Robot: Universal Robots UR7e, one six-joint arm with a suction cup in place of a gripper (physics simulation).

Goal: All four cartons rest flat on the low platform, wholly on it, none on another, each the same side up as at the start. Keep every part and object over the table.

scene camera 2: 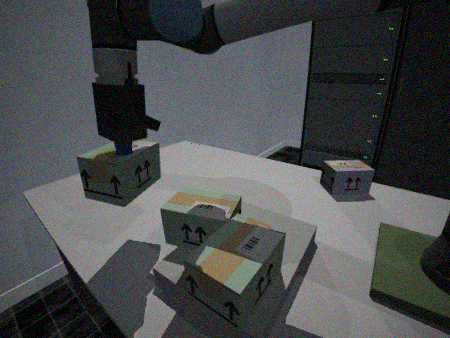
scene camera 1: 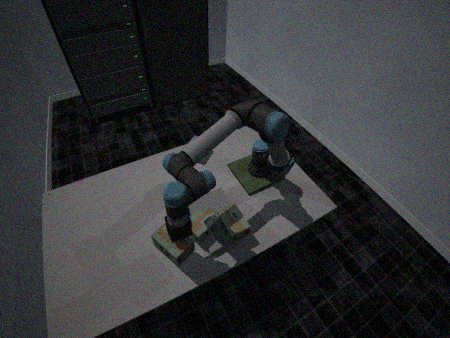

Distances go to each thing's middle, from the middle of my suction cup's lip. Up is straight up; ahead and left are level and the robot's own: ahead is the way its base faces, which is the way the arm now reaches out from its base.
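Scene:
The low grey platform (scene camera 1: 216, 200) is 240 mm behind my suction cup, and it is also 90 mm to the right of my suction cup and 240 mm below it.

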